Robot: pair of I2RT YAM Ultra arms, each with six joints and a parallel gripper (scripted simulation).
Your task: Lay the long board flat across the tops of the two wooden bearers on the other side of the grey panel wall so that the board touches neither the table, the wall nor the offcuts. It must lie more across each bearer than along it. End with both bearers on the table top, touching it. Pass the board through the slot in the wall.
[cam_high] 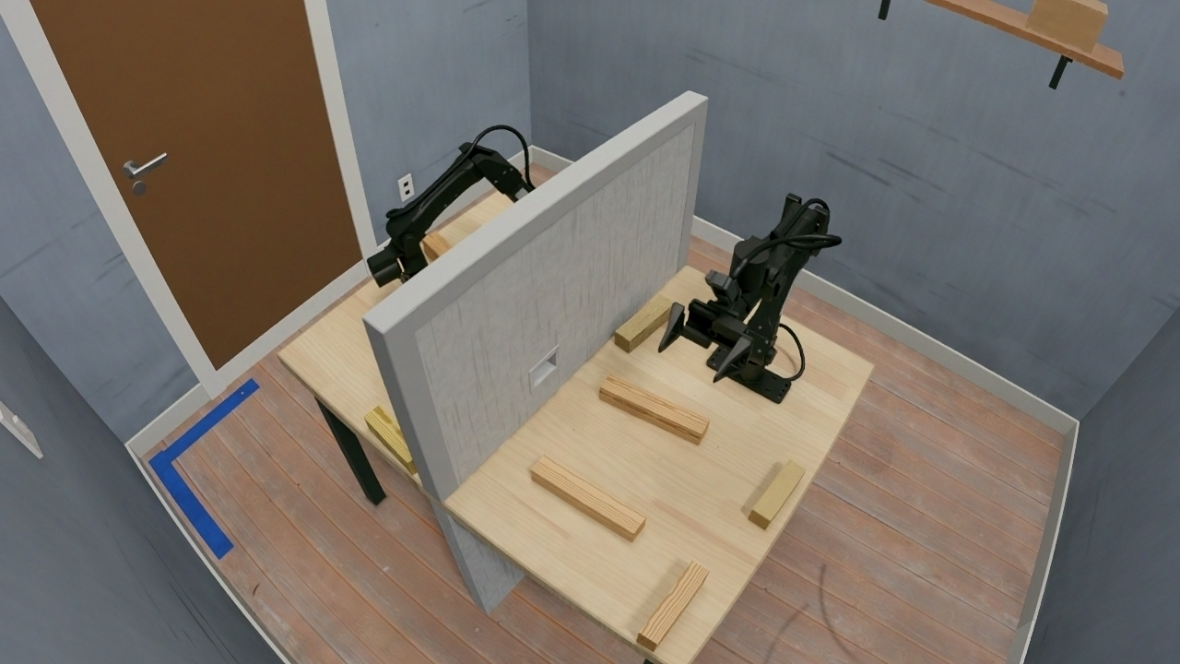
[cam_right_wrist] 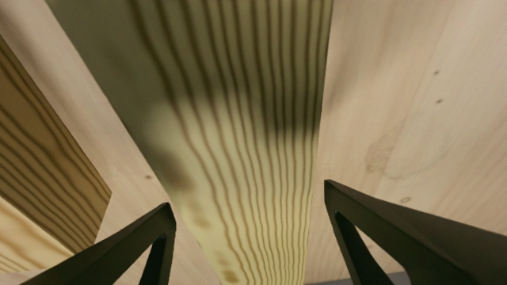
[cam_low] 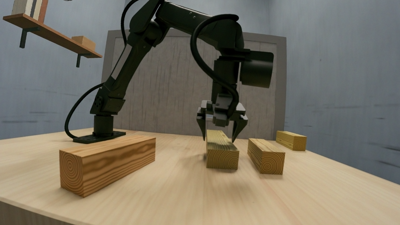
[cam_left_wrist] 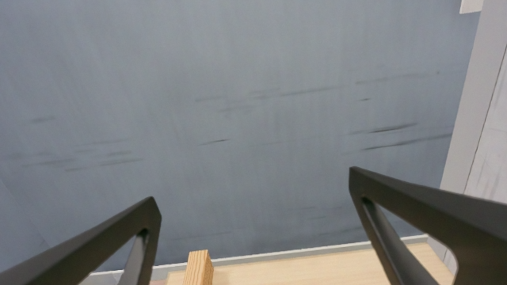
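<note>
Now: right hand 60 mm to the right of the long pale board and 20 mm above it. Also, from my right hand: wooden bearer: 560 mm to the left, 110 mm ahead, 20 mm below; then thick block: 180 mm to the right, 170 mm behind, 20 mm below.
</note>
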